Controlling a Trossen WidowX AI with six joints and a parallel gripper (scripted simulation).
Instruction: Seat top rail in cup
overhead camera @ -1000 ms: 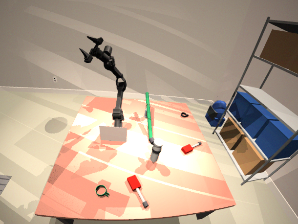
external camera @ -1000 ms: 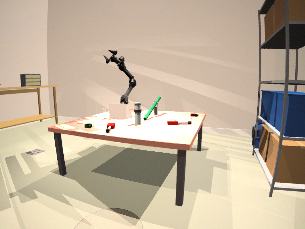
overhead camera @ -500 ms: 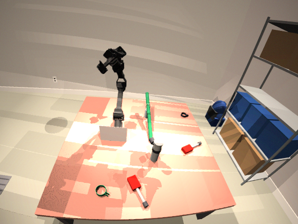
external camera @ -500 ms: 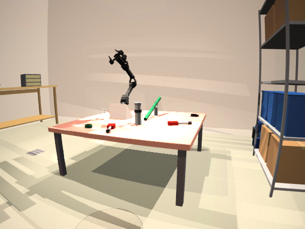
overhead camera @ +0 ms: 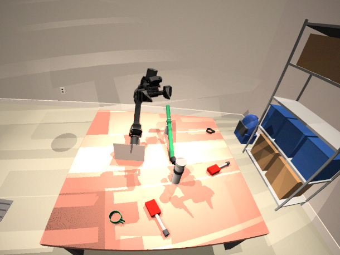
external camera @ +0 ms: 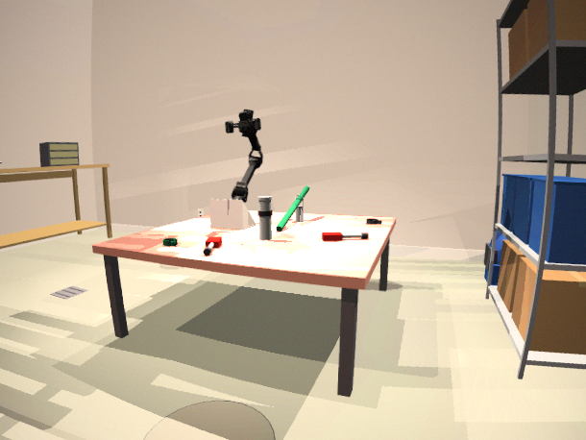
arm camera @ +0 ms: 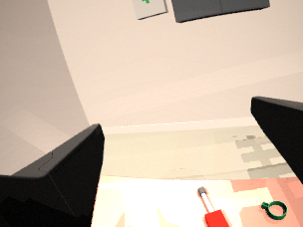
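My gripper tip is 440 mm above the dark brace band, 150 mm short of it and 30 mm to the left of it.
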